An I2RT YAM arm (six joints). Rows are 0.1 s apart.
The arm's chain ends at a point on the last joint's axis. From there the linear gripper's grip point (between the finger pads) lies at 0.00 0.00 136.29 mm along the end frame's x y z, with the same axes.
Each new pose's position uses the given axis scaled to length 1; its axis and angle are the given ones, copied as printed.
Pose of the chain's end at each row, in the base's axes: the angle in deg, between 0 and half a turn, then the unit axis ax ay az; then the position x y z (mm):
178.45 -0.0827 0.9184 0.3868 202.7 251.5 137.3
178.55 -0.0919 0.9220 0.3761 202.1 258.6 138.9
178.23 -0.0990 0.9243 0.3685 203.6 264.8 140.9
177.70 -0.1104 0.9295 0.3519 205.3 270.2 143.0
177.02 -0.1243 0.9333 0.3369 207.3 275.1 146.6
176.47 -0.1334 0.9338 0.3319 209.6 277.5 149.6
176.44 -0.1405 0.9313 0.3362 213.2 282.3 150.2
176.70 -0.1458 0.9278 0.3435 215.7 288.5 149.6
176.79 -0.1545 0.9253 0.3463 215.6 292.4 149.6
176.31 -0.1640 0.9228 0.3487 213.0 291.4 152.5
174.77 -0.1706 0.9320 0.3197 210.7 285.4 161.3
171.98 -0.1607 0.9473 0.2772 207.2 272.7 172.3
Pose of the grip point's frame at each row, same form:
178.45 -0.0827 0.9184 0.3868 197.4 348.6 41.8
178.55 -0.0919 0.9220 0.3761 195.9 353.4 41.2
178.23 -0.0990 0.9243 0.3685 197.5 358.0 41.7
177.70 -0.1104 0.9295 0.3519 199.8 359.9 40.6
177.02 -0.1243 0.9333 0.3369 202.5 361.6 41.4
176.47 -0.1334 0.9338 0.3319 205.4 363.0 43.6
176.44 -0.1405 0.9313 0.3362 208.2 368.7 45.0
176.70 -0.1458 0.9278 0.3435 209.3 376.4 45.7
176.79 -0.1545 0.9253 0.3463 208.1 380.9 46.2
176.31 -0.1640 0.9228 0.3487 205.5 380.5 49.6
174.77 -0.1706 0.9320 0.3197 207.4 368.6 53.4
171.98 -0.1607 0.9473 0.2772 213.1 347.0 58.2

